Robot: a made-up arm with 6 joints. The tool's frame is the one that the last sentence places.
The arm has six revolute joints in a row. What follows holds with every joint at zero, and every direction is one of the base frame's. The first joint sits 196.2 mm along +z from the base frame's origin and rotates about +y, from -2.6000 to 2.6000 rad. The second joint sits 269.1 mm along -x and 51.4 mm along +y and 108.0 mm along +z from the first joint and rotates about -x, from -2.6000 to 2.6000 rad. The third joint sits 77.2 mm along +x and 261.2 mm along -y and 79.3 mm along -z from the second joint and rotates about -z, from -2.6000 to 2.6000 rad. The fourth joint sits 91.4 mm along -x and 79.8 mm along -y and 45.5 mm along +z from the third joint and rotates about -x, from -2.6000 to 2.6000 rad. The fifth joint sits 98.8 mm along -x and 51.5 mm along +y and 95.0 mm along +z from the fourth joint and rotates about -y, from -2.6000 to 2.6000 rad. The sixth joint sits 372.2 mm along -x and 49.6 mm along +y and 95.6 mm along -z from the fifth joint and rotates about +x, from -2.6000 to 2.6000 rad. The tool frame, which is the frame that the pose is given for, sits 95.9 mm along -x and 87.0 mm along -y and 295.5 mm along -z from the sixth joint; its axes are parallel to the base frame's.
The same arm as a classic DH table. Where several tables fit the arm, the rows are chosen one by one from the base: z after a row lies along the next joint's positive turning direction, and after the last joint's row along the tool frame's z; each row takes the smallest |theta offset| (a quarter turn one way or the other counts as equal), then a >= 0, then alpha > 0; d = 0 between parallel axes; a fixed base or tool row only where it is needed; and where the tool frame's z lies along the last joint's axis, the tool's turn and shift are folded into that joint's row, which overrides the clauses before.
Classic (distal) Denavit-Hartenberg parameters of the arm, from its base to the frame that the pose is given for. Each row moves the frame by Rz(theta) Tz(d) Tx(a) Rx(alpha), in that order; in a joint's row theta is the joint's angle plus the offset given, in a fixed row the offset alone. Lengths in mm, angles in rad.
base (fixed): d 196.2  theta0 0  a 0  alpha -1.5708
joint 1: d 51.4  theta0 -1.5708  a 108  alpha 1.5708
joint 2: d 191.9  theta0 -1.5708  a 261.2  alpha 1.5708
joint 3: d 33.8  theta0 0  a 79.8  alpha -1.5708
joint 4: d 190.2  theta0 1.5708  a 95  alpha 1.5708
joint 5: d -101.1  theta0 0  a -95.6  alpha 1.5708
joint 6: d -468.1  theta0 1.5708  a 87  alpha 1.5708
tool (fixed): d -295.5  theta0 1.5708  a 0  alpha 0
Joint limits (rad, base to tool): -2.6..2.6 -2.6..2.6 -2.6..2.6 -2.6..2.6 -2.6..2.6 -2.6..2.6

